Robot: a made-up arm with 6 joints. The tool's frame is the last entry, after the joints.
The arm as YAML. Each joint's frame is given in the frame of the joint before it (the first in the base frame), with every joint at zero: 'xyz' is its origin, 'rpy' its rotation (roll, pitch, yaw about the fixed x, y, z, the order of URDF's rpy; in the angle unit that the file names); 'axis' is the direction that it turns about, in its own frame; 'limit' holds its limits. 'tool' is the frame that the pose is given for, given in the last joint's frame.
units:
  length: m
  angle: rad
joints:
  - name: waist
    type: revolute
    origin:
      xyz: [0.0, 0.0, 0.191]
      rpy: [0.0, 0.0, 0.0]
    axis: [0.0, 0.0, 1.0]
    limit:
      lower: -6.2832
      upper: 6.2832
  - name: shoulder
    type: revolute
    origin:
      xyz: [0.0, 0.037, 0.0]
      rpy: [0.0, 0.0, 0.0]
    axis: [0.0, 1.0, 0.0]
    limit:
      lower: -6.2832
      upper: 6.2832
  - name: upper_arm
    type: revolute
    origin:
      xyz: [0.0, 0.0, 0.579]
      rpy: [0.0, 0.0, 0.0]
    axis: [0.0, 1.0, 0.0]
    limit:
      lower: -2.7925
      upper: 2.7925
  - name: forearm
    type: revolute
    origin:
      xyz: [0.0, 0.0, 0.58]
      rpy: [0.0, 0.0, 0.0]
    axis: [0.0, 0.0, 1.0]
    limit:
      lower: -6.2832
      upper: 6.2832
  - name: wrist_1
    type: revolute
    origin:
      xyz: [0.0, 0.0, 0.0]
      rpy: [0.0, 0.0, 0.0]
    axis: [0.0, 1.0, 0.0]
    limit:
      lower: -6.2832
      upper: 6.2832
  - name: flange
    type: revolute
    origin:
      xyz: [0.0, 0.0, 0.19]
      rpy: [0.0, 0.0, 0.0]
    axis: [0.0, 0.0, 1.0]
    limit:
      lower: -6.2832
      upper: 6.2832
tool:
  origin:
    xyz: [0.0, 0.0, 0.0]
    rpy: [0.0, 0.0, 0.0]
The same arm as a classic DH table. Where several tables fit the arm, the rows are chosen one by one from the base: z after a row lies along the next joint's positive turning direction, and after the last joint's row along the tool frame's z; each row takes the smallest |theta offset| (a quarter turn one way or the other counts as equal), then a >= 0, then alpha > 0; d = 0 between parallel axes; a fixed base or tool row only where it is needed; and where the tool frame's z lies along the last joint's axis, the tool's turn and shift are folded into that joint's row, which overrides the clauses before.
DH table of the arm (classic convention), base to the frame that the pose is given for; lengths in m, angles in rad. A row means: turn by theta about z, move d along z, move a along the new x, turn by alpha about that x. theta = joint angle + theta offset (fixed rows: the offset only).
waist: a 0.0000, alpha -1.5708, d 0.1910, theta_offset 0.0000
shoulder: a 0.5790, alpha 0.0000, d 0.0000, theta_offset -1.5708
upper_arm: a 0.0000, alpha 1.5708, d 0.0370, theta_offset 1.5708
forearm: a 0.0000, alpha -1.5708, d 0.5800, theta_offset 0.0000
wrist_1: a 0.0000, alpha 1.5708, d 0.0000, theta_offset 0.0000
flange: a 0.0000, alpha 0.0000, d 0.1900, theta_offset 0.0000
Joint limits (rad, base to tool): -6.2832..6.2832 -6.2832..6.2832 -2.7925..2.7925 -6.2832..6.2832 -6.2832..6.2832 -6.2832..6.2832

